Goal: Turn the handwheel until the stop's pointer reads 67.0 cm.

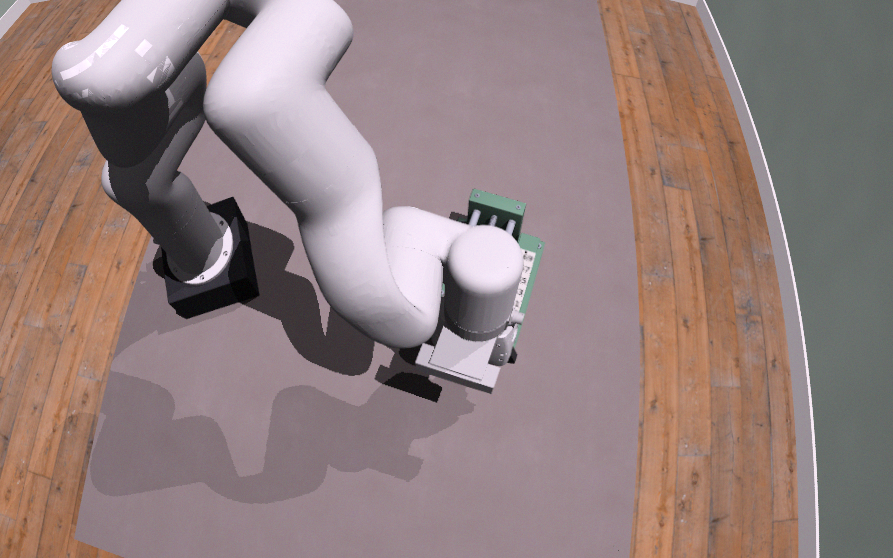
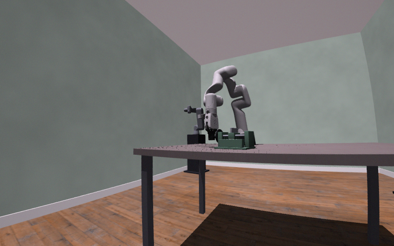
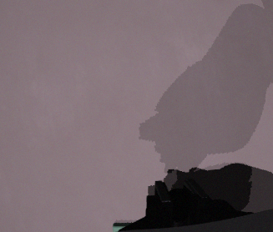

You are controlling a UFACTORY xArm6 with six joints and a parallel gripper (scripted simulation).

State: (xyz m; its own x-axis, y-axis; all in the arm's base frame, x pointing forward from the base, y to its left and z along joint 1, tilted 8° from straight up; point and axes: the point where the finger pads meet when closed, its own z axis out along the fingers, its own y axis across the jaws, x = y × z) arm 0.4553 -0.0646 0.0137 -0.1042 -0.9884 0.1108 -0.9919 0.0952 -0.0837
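My gripper is now 15 cm to the right of the stop block and 2 cm below it. From my hand the other things lie so: black handwheel (1 cm behind, 2 cm to the left).
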